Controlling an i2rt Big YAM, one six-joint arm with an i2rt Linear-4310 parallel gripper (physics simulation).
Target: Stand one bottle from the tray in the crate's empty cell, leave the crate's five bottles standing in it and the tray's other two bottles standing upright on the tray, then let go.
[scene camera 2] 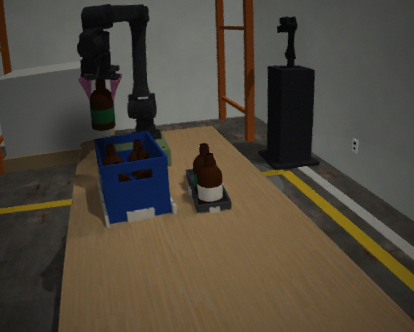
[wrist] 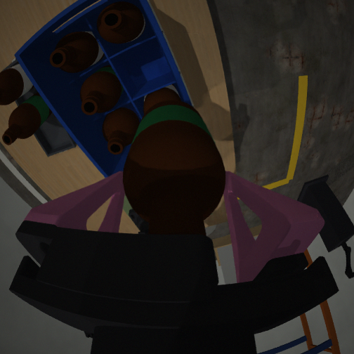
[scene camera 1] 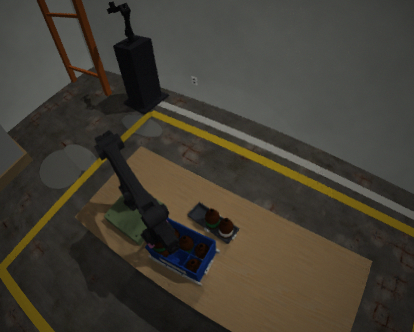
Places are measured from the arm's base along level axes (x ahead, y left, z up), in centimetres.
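Pixels of known places: gripper, between the fingertips: [scene camera 2: 101,99].
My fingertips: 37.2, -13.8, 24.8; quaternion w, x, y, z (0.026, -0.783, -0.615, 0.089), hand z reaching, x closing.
Behind a point stands the place of what it marks, as x, y, z.
My gripper [scene camera 2: 101,85] [wrist: 173,178] is shut on a brown bottle with a green label [scene camera 2: 102,106] {40.6, -13.5, 23.3} [wrist: 174,155], upright and above the crate's rim in scene camera 2. In scene camera 1 the arm largely hides it. The blue crate [scene camera 1: 209,261] {54.0, -3.7, -2.1} [scene camera 2: 135,195] {54.2, -6.4, 0.0} [wrist: 55,107] holds five brown bottles; the held bottle partly covers one in the wrist view. The empty cell [wrist: 152,70] is in the row along the crate's right side there, beside that covered bottle. On the dark tray [scene camera 1: 198,212] {31.3, 17.1, -7.0} [scene camera 2: 215,205] {55.4, 16.1, -5.6} [wrist: 56,136] stand a green-labelled bottle [scene camera 1: 212,218] {43.2, 14.2, 4.3} [wrist: 25,120] and a white-labelled bottle [scene camera 1: 226,227] {51.8, 14.0, 4.6} [scene camera 2: 210,177] {54.0, 15.2, 2.8} [wrist: 11,86].
The wooden table [scene camera 1: 280,270] {86.3, 13.2, -7.5} [scene camera 2: 200,270] {81.9, 6.3, -7.5} carries the crate and tray side by side, with a gap between them. The green base plate [scene camera 1: 127,220] {5.2, -12.3, -0.5} [scene camera 2: 164,150] {16.6, 5.8, -0.9} lies near the crate's arm-side end. A dark pedestal [scene camera 1: 137,72] [scene camera 2: 291,115] with a small arm stands off the table.
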